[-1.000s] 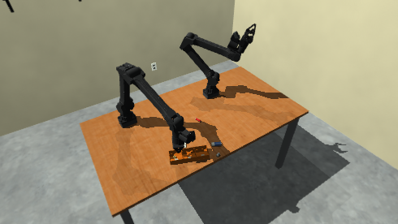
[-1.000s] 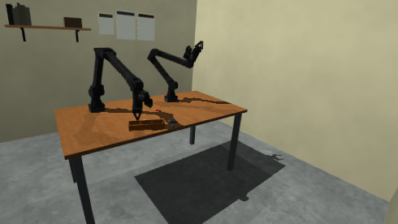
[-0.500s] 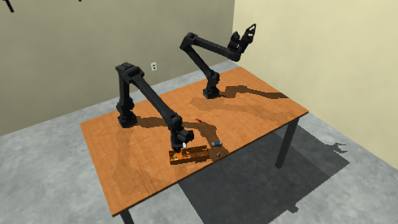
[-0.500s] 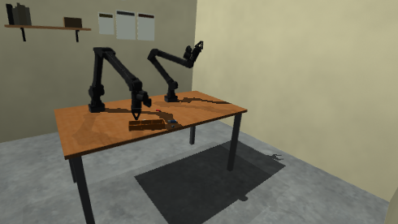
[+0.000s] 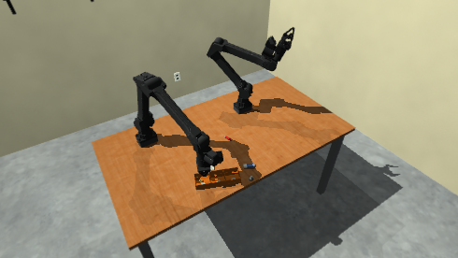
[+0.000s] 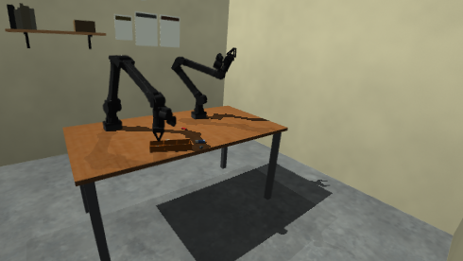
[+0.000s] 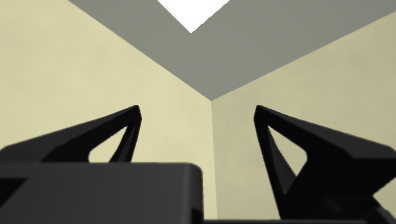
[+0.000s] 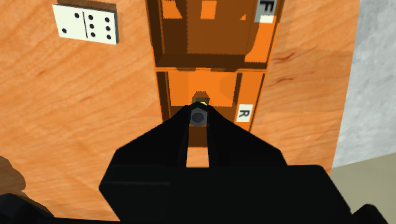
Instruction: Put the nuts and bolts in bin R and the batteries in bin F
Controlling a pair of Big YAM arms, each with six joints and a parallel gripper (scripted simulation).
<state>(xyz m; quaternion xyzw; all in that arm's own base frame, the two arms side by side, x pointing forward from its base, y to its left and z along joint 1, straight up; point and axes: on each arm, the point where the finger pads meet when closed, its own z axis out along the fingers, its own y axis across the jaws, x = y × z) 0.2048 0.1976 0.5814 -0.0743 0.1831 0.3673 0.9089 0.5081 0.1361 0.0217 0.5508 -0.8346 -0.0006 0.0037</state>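
Right now the brass nut is 2 cm to the right of my right hand and 5 cm below it. Round my right hand: orange bin unit 3 cm ahead, 7 cm to the left, 4 cm below; then white domino 7 cm behind, 8 cm to the left, 5 cm below; then dark nut 1 cm below.
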